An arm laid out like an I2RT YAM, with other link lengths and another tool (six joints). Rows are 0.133 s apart.
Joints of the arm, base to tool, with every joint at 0 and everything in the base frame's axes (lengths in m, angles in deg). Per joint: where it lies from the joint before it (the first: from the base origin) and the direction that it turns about. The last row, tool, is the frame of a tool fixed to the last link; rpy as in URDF.
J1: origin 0 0 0.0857 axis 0 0 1
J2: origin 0.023 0.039 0.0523 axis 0 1 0
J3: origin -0.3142 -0.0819 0 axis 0 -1 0
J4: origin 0.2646 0.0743 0.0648 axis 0 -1 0
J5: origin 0.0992 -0.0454 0.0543 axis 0 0 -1
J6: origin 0.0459 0 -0.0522 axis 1 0 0
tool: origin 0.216 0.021 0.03 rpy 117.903 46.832 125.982
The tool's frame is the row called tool.
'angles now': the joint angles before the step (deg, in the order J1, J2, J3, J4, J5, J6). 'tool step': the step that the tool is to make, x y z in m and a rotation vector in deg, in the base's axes. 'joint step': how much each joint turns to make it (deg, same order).
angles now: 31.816, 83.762, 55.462, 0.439, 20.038, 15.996
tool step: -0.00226, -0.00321, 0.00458, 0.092, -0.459, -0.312
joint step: 0.000, -0.879, -0.354, -0.086, 0.352, 0.000
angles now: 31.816, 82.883, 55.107, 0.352, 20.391, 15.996
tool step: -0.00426, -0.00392, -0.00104, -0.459, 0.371, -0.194
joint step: 0.001, -0.878, -0.350, -1.055, 0.263, -0.087
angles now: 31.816, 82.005, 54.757, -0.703, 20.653, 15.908
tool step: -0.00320, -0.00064, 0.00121, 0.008, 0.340, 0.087
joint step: 0.087, -0.617, 0.175, -1.139, -0.088, 0.176
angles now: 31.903, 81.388, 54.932, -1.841, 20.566, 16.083
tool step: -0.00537, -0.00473, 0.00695, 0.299, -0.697, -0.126
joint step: -0.086, -1.752, -0.876, -0.095, 0.088, -0.088
